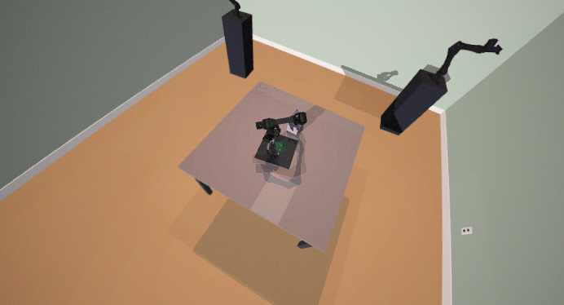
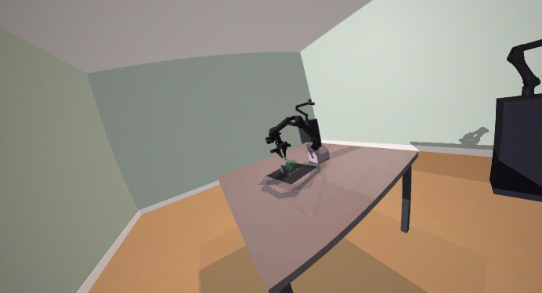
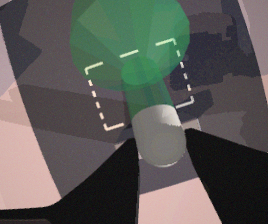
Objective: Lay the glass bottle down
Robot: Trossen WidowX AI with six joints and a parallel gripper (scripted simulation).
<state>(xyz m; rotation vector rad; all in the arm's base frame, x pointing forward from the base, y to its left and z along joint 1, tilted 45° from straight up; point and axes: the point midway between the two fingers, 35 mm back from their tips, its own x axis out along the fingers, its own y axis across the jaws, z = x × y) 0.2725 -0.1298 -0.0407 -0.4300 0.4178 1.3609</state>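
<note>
Now: gripper tip 4 cm to the right of the green glass bottle and 3 cm above it. From my gripper tip the other things lie so: dark mat: 6 cm to the left, 12 cm below.
</note>
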